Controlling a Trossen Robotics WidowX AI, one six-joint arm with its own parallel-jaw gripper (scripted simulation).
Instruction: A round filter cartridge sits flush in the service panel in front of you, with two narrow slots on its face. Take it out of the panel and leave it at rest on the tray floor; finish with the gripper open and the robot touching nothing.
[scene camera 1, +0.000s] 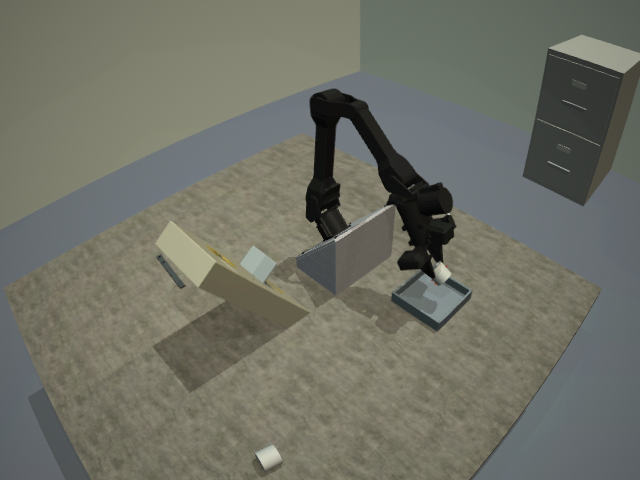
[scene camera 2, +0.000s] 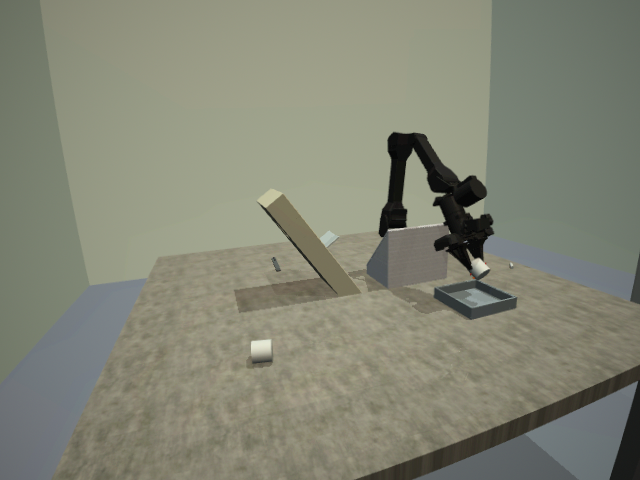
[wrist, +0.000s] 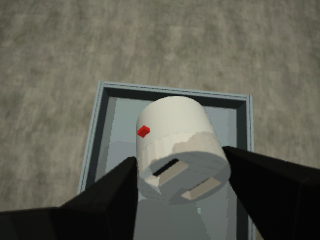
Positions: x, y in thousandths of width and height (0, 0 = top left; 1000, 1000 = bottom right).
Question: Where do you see my gripper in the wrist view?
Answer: At 561, 665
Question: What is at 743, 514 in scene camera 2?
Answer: My gripper.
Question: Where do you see my gripper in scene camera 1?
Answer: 684, 566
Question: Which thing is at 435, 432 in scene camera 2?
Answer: A beige service panel.
